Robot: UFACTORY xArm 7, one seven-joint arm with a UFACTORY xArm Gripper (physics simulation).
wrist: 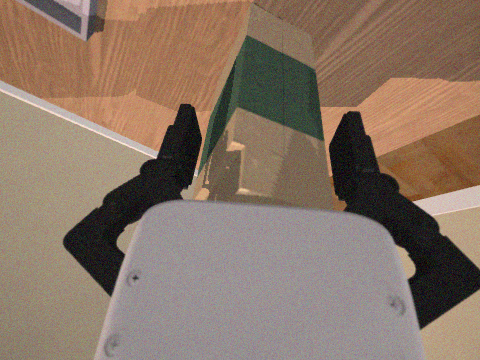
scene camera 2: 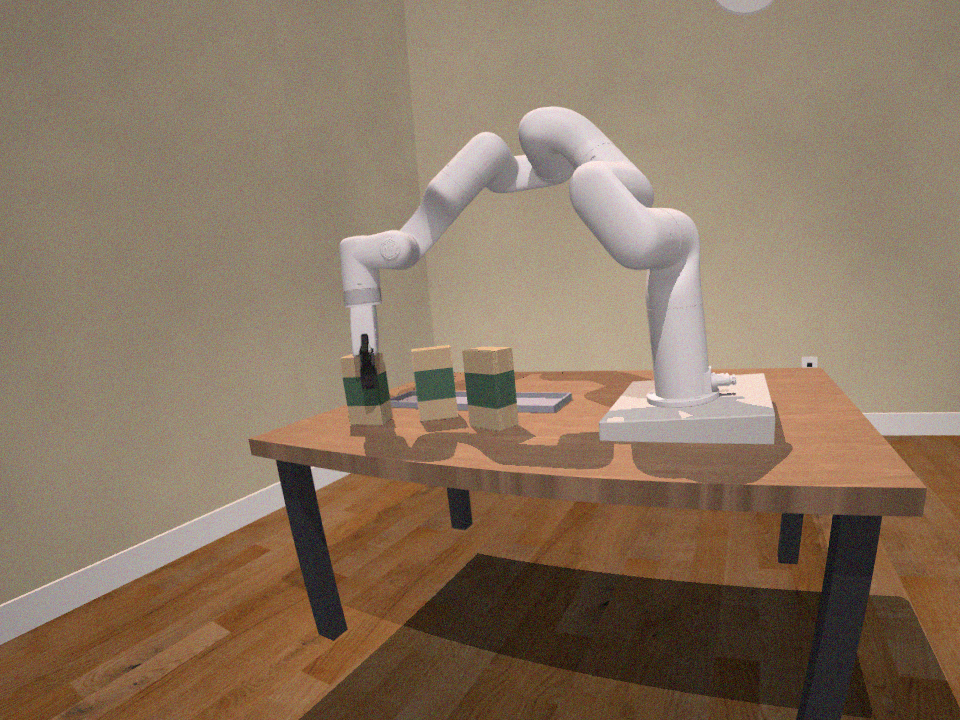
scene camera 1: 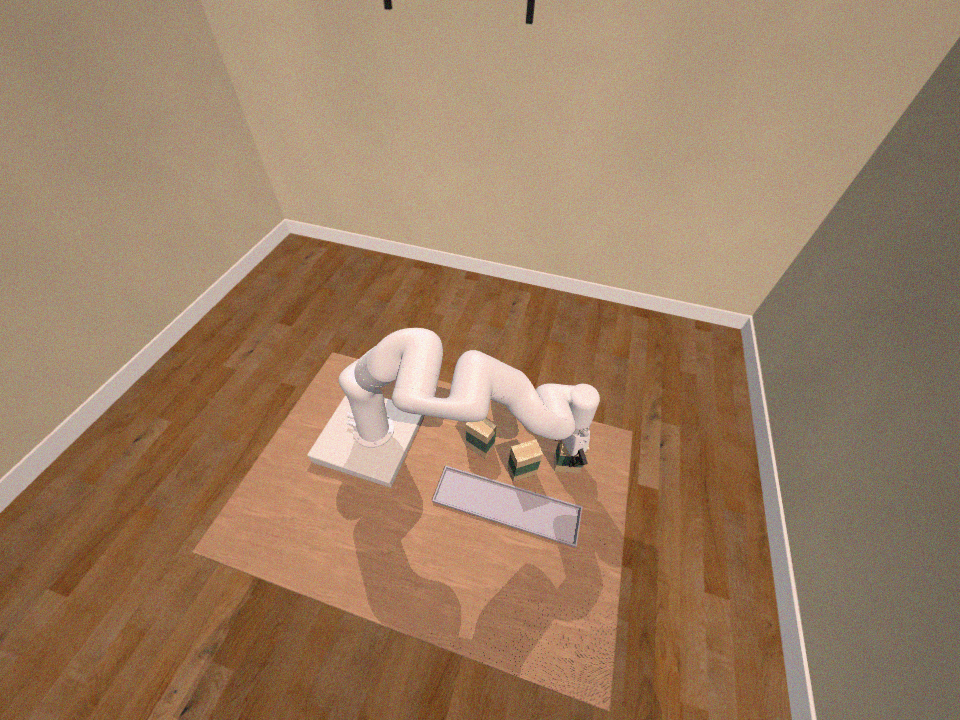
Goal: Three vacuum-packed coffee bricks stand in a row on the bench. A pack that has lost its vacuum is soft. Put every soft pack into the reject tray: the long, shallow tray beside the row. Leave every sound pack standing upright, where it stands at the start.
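Where they show: gripper, between the fingertips: (wrist: 265, 125) (scene camera 2: 371, 384) (scene camera 1: 566, 451); arm's base, origin of its link: (scene camera 2: 683, 397) (scene camera 1: 374, 429).
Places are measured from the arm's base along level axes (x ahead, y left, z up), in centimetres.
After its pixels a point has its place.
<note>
Three tan coffee bricks with green bands stand upright in a row. The far brick (scene camera 1: 564, 465) {y 4.2, x 59.6, z 0.8 cm} (scene camera 2: 377, 412) {y 8.8, x 57.2, z -1.4 cm} (wrist: 280, 92) {y 6.3, x 56.9, z 3.8 cm} is the one farthest from the arm's base. The middle brick (scene camera 1: 524, 460) {y -2.0, x 47.7, z 9.8 cm} (scene camera 2: 435, 383) {y 3.1, x 46.3, z 3.4 cm} and the near brick (scene camera 1: 480, 437) {y 2.7, x 33.9, z 7.5 cm} (scene camera 2: 490, 389) {y 8.6, x 31.8, z 3.4 cm} stand apart from it. My gripper (scene camera 1: 577, 460) {y 7.1, x 59.1, z 4.0 cm} (scene camera 2: 369, 385) {y 7.1, x 59.1, z 4.0 cm} (wrist: 265, 125) {y 7.1, x 59.1, z 4.0 cm} is open around the upper part of the far brick; in the wrist view a gap shows between each finger and the brick. The reject tray (scene camera 1: 507, 525) {y -16.1, x 47.2, z -3.1 cm} (scene camera 2: 542, 406) {y -4.1, x 27.3, z -2.8 cm} (wrist: 86, 29) {y -5.2, x 65.7, z -2.6 cm} lies beside the row, with no brick in it.
The wooden bench (scene camera 1: 310, 558) {y -38.5, x -1.5, z -4.0 cm} (scene camera 2: 542, 457) {y 20.3, x 18.6, z -4.0 cm} carries the arm's white base plate (scene camera 1: 333, 457) {y -12.3, x -7.3, z 0.7 cm} (scene camera 2: 682, 430) {y 12.3, x -0.8, z -2.0 cm} at the end by the near brick. The far brick stands close to the bench's far end. The middle brick stands between the other two, near the tray's long side.
</note>
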